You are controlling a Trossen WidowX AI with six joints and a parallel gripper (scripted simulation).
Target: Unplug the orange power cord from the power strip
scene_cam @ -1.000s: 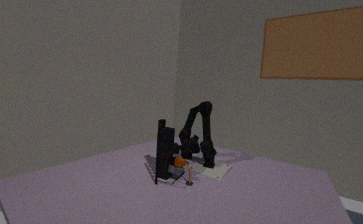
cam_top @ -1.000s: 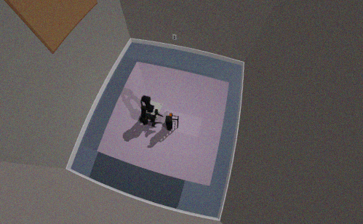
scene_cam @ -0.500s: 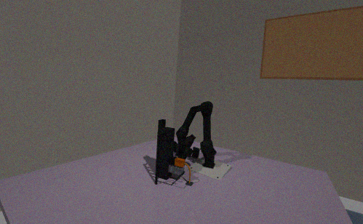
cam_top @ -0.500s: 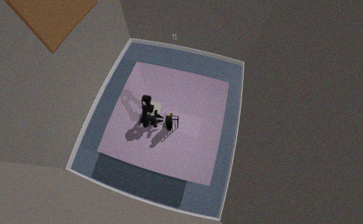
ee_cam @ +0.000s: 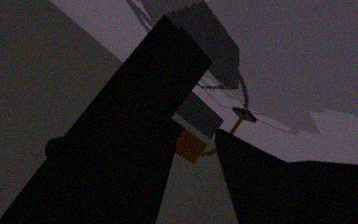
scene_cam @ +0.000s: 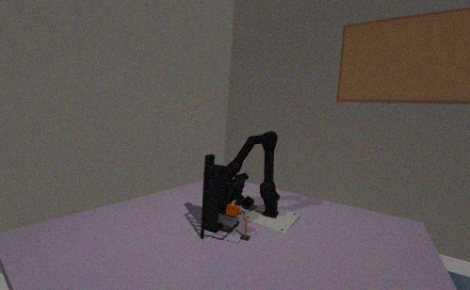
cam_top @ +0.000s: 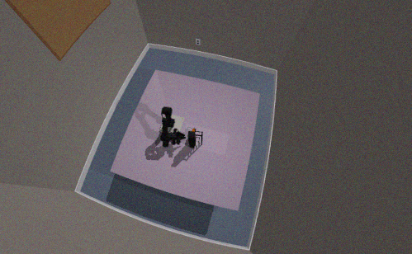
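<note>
Now: the orange plug 70 mm ahead of my gripper tip, 30 mm above it and 20 mm to the left of it. Also, from my gripper tip: black power strip 70 mm ahead, 50 mm to the right, 50 mm above.
</note>
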